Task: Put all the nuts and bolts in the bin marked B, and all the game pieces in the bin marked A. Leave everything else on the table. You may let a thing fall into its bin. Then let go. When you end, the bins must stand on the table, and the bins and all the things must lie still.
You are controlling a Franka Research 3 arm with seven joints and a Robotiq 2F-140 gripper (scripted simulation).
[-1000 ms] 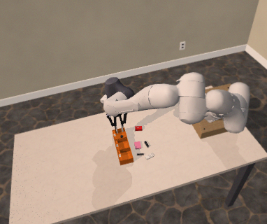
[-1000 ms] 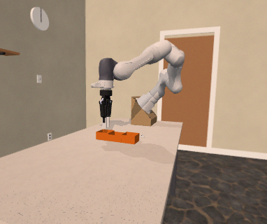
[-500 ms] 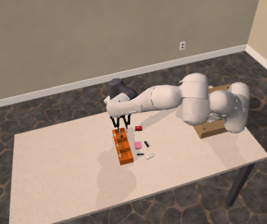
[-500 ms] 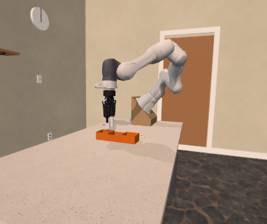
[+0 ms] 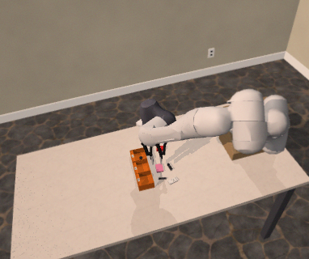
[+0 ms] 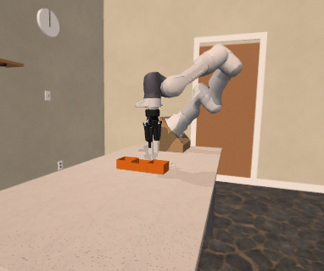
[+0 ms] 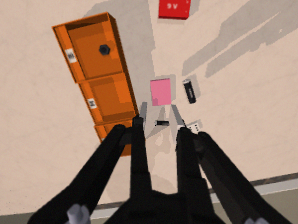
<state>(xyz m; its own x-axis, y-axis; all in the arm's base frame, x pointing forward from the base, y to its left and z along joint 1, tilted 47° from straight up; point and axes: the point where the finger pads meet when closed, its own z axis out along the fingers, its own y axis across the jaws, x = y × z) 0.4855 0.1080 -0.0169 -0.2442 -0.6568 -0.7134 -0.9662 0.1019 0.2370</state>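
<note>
My hand is 100 mm above the white card, 90 mm to the right of it and 60 mm past it. The rest, counted from my hand: pink square (100 mm below, 10 mm to the right, 10 mm behind); then orange bin (80 mm below, 80 mm ahead, 20 mm to the right); then black bar (90 mm below, 70 mm behind).
</note>
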